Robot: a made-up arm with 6 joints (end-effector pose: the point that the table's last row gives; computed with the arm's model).
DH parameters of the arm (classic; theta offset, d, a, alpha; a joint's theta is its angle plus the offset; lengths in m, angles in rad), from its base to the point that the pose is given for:
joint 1: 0 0.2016 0 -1.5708
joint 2: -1.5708 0 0.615 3.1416
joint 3: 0 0 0 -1.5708
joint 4: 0 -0.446 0 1.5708
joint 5: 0 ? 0 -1.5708
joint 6: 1.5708 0 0 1.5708
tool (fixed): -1.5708 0 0 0
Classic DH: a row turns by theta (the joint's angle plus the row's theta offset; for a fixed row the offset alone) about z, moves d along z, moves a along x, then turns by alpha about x.
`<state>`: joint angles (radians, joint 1 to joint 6).
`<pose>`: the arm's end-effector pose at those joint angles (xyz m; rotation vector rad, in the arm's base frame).
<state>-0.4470 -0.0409 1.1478 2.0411 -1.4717 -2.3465</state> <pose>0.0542 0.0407 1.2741 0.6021 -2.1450 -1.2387</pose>
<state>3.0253 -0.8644 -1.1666 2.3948 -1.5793 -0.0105</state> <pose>0.0038 -0.0986 0.5542 -0.7862 -1.7106 0.4372</pose>
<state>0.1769 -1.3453 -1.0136 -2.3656 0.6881 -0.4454</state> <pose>-0.1618 0.0674 0.3964 2.8366 -0.3792 -0.3139</pose>
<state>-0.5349 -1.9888 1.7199 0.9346 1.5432 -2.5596</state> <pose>-0.7980 0.3811 -0.3777 -2.7525 -0.8370 0.9135</pose>
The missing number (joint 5, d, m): 0.1328
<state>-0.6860 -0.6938 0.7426 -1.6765 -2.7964 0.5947</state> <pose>-0.1479 0.1392 1.0987 -0.9667 0.8749 1.2921</pose>
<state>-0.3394 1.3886 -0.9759 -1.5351 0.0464 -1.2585</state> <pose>0.1811 -0.0690 0.0949 -1.1755 -0.2614 2.7526</pose>
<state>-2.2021 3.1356 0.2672 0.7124 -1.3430 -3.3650</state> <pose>0.1563 0.3841 -0.6173 0.1596 -1.0799 1.4964</pose>
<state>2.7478 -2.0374 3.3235 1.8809 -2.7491 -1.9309</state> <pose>0.1498 -0.1061 -0.3541 0.2470 -0.9166 0.3113</pose>
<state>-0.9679 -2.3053 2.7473 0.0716 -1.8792 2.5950</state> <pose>-0.2785 0.1709 -0.6279 0.2729 0.6509 2.1598</pose>
